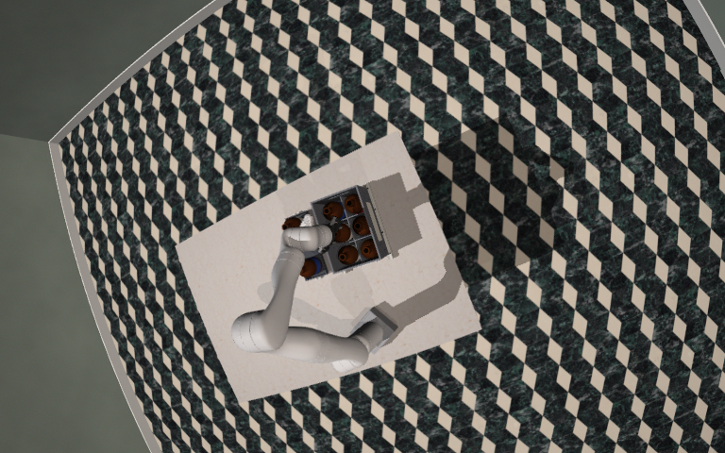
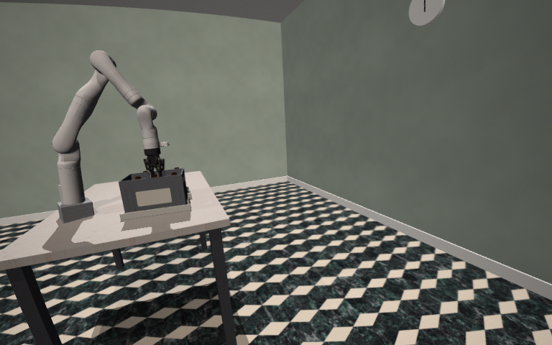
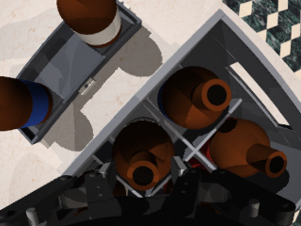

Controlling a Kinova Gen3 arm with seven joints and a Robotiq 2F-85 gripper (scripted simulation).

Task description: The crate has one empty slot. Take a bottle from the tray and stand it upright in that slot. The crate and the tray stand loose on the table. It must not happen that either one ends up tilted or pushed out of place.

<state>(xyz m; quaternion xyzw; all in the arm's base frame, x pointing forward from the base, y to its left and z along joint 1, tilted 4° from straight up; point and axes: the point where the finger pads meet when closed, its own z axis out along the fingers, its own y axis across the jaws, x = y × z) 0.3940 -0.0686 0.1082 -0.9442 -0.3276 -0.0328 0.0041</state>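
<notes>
The brown bottle is 70 mm below my hand. From my hand the other things lie so: grey tray: 180 mm to the left, 150 mm below, 20 mm ahead; grey crate: 70 mm below, 40 mm to the right, 10 mm behind.
</notes>
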